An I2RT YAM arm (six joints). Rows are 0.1 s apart.
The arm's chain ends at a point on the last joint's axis. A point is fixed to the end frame.
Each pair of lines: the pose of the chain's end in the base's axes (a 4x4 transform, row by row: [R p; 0 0 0 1], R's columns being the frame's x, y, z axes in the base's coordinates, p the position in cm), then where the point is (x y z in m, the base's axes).
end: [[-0.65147, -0.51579, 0.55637, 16.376], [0.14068, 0.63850, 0.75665, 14.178], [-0.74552, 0.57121, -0.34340, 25.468], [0, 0, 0, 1]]
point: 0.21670 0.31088 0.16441
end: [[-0.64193, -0.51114, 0.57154, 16.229], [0.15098, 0.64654, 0.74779, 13.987], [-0.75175, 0.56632, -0.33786, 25.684], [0, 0, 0, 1]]
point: 0.21876 0.30811 0.16712
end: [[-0.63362, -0.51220, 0.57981, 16.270], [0.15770, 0.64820, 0.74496, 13.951], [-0.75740, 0.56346, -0.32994, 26.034], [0, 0, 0, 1]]
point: 0.22117 0.30765 0.17171
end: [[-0.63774, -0.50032, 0.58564, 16.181], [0.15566, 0.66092, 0.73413, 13.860], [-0.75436, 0.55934, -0.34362, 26.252], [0, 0, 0, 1]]
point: 0.22149 0.30495 0.17136
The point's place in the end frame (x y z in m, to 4 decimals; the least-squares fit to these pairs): 0.0566 0.0291 0.1884
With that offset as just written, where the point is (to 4 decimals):
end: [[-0.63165, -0.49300, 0.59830, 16.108], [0.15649, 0.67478, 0.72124, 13.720], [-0.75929, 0.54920, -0.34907, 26.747], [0, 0, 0, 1]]
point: 0.2237 0.3016 0.1747
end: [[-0.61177, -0.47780, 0.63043, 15.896], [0.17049, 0.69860, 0.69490, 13.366], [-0.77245, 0.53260, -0.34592, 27.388], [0, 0, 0, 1]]
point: 0.2292 0.2946 0.1805
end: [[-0.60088, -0.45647, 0.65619, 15.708], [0.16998, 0.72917, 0.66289, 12.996], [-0.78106, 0.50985, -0.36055, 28.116], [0, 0, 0, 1]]
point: 0.2334 0.2857 0.1839
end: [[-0.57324, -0.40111, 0.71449, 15.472], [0.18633, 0.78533, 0.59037, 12.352], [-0.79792, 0.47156, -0.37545, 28.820], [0, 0, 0, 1]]
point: 0.2452 0.2681 0.1860
